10 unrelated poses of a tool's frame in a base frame.
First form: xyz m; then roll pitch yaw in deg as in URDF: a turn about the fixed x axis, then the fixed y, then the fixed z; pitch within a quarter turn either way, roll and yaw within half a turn.
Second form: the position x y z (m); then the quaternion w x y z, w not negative. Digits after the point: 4 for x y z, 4 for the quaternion.
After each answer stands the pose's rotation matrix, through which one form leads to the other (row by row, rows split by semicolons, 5 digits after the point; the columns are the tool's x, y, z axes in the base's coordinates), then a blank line. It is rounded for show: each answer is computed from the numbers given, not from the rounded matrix.
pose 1, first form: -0.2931 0.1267 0.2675 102.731 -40.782 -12.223
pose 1, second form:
-0.2931 0.1267 0.2675 0.6109 0.7049 -0.2943 0.2083
0.74004 -0.66934 -0.06583; -0.16031 -0.08049 -0.98378; 0.65318 0.73858 -0.16687

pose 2, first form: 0.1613 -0.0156 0.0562 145.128 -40.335 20.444
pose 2, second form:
0.1613 -0.0156 0.0562 0.2184 0.8997 0.0573 0.3736
0.71426 -0.06019 0.69729; 0.26626 -0.89802 -0.35025; 0.64726 0.43583 -0.62539

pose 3, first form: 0.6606 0.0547 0.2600 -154.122 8.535 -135.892
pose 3, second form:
0.6606 0.0547 0.2600 0.1511 -0.3495 0.9070 -0.1797
-0.71008 -0.57971 0.39966; -0.68830 0.69111 -0.22045; -0.14841 -0.43162 -0.88976

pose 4, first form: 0.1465 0.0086 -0.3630 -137.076 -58.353 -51.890
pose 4, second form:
0.1465 0.0086 -0.3630 0.0888 -0.8087 0.1951 -0.5477
0.32382 -0.21835 0.92058; -0.41284 -0.90810 -0.07017; 0.85130 -0.35732 -0.38420

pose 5, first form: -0.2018 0.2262 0.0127 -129.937 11.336 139.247
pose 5, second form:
-0.2018 0.2262 0.0127 0.0627 -0.3531 -0.8307 0.4259
-0.74275 0.53323 -0.40495; 0.64006 0.38791 -0.66321; -0.19656 -0.75179 -0.62942

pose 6, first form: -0.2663 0.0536 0.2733 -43.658 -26.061 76.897
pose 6, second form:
-0.2663 0.0536 0.2733 0.7604 -0.1536 -0.3892 0.4967
0.20365 -0.63588 -0.74443; 0.87494 0.45941 -0.15306; 0.43933 -0.62016 0.64992

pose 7, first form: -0.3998 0.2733 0.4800 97.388 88.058 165.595
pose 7, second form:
-0.3998 0.2733 0.4800 0.5775 -0.3874 0.5934 0.4054
-0.03282 -0.92798 0.37118; 0.00843 0.37111 0.92855; -0.99943 0.03361 -0.00436

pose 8, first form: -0.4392 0.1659 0.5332 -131.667 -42.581 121.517
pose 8, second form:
-0.4392 0.1659 0.5332 0.4754 -0.2856 -0.8144 0.1710
-0.38491 0.30250 -0.87197; 0.62770 0.77842 -0.00704; 0.67663 -0.55005 -0.48951

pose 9, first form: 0.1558 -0.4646 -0.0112 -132.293 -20.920 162.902
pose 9, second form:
0.1558 -0.4646 -0.0112 0.2233 -0.0611 -0.9003 0.3686
-0.89280 -0.05461 -0.44714; 0.27463 0.72084 -0.63638; 0.35706 -0.69095 -0.62856

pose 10, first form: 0.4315 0.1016 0.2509 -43.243 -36.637 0.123
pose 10, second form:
0.4315 0.1016 0.2509 0.8827 -0.3495 -0.2926 -0.1149
0.80243 0.40726 -0.43617; 0.00172 0.72933 0.68416; 0.59674 -0.54974 0.58454

